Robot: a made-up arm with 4 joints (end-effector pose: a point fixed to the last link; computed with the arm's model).
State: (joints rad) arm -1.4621 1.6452 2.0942 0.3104
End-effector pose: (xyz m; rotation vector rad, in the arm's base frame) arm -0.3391 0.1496 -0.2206 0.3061 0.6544 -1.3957
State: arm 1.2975 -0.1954 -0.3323 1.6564
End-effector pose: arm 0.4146 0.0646 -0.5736 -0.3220 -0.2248 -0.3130
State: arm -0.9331 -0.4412 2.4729 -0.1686
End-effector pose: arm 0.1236 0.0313 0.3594 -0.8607 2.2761 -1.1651
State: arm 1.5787 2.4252 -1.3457 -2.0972
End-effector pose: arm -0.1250 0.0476 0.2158 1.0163 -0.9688 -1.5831
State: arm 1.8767 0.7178 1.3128 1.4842
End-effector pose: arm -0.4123 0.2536 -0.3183 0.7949 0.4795 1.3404
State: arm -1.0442 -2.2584 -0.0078 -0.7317
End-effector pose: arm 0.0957 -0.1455 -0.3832 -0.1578 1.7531 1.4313
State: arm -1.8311 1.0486 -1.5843 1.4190
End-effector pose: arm -0.3198 0.0936 0.6506 1.4947 1.7169 0.5545
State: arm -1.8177 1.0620 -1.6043 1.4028
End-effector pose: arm -0.3251 0.0894 0.6480 1.4877 1.7281 0.5517
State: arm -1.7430 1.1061 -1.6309 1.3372
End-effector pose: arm -0.3393 0.0498 0.6445 1.5302 1.7477 0.5862
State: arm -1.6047 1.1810 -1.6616 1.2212
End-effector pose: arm -0.3610 -0.0239 0.6313 1.6253 1.7725 0.6620
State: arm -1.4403 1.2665 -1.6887 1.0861
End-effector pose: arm -0.3829 -0.1065 0.6020 1.7455 1.7948 0.7607
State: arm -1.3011 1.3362 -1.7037 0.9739
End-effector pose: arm -0.3980 -0.1710 0.5667 1.8528 1.8091 0.8536
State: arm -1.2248 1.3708 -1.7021 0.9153
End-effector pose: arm -0.4040 -0.2067 0.5440 1.9185 1.8145 0.9152
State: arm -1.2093 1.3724 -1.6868 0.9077
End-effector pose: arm -0.4029 -0.2194 0.5398 1.9434 1.8127 0.9418
